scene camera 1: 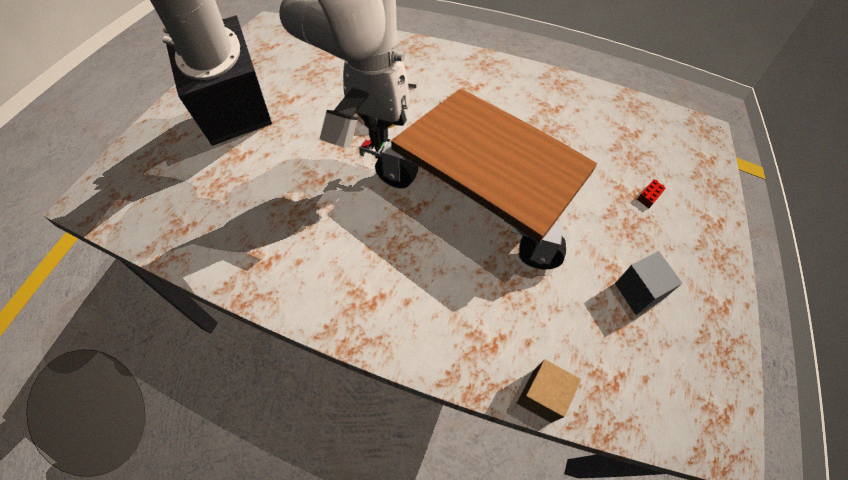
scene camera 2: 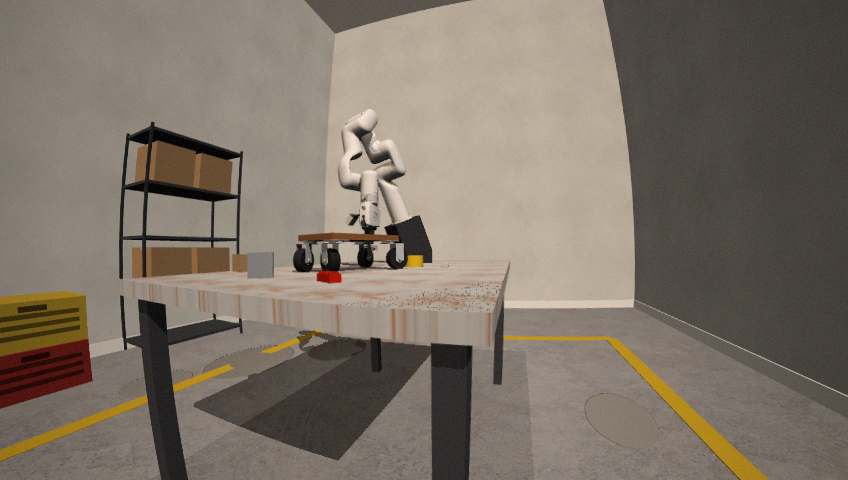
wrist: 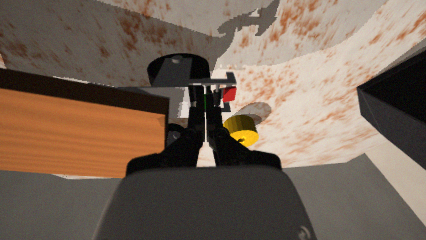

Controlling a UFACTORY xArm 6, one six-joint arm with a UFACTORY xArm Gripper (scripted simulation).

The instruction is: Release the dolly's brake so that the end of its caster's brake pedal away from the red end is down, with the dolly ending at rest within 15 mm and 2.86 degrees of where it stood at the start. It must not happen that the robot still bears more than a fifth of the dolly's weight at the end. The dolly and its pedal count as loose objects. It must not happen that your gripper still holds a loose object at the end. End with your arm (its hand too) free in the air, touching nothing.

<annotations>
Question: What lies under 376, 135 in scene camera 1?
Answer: The gripper.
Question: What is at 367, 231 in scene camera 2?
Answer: The gripper.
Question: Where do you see a tan cube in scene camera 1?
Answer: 550, 389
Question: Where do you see a grey cube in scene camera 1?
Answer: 647, 282
</annotations>
